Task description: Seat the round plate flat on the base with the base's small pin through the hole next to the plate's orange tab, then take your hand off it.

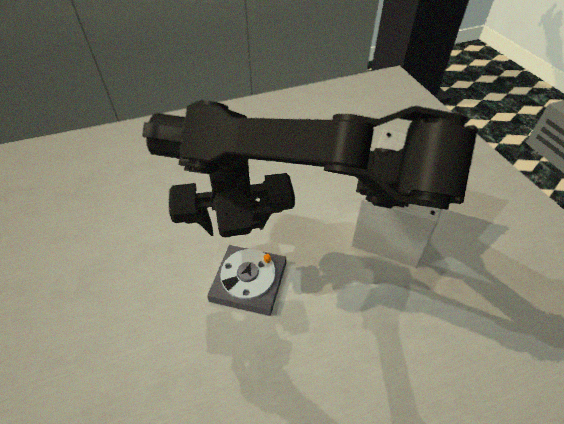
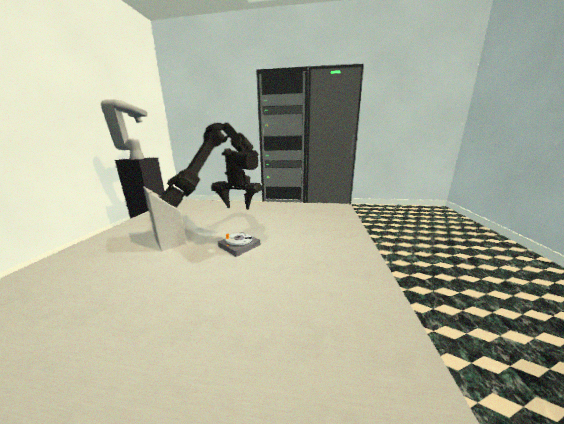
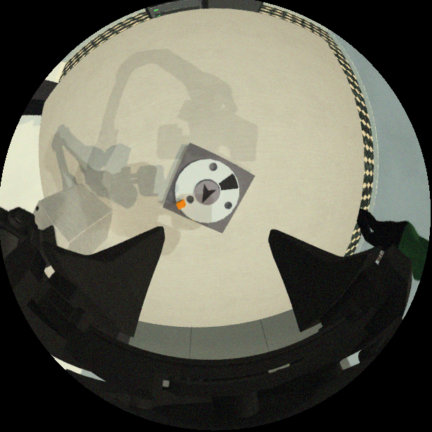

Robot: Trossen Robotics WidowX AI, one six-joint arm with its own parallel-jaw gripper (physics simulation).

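Places are measured from the arm's base along level axes (x back, y right, z up), in metres.
Where they show: gripper, fingertip midpoint: (image 2: 238,208); arm's base at its link origin: (image 2: 167,202).
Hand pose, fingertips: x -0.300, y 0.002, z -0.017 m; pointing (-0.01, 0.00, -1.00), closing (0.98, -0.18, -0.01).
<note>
Each offset is from my fingertips to the top centre of the thing.
The white round plate @[dz -0.109, dx +0.009, dy -0.004 m] (image 1: 260,285) (image 2: 232,242) (image 3: 207,215) lies on the dark square base @[dz -0.123, dx +0.010, dy -0.003 m] (image 1: 260,306) (image 2: 237,250) (image 3: 242,176), around its central hub with a dark arrow. The plate's orange tab @[dz -0.109, dx +0.053, dy +0.007 m] (image 1: 267,258) (image 2: 227,236) (image 3: 181,204) is near one base edge, with a dark round spot in the hole beside it. I cannot tell whether the small pin is through that hole, or whether the plate is fully down. My gripper (image 1: 236,232) (image 2: 238,207) (image 3: 217,234) is open and empty, well above the table and apart from the plate.
A pale grey slanted block (image 1: 385,230) (image 2: 167,227) (image 3: 75,215) stands on the table on the tab's side of the base, near my arm's lower part. A black pedestal (image 2: 140,185) with a grey arm and a tall dark cabinet (image 2: 332,135) stand beyond the table.
</note>
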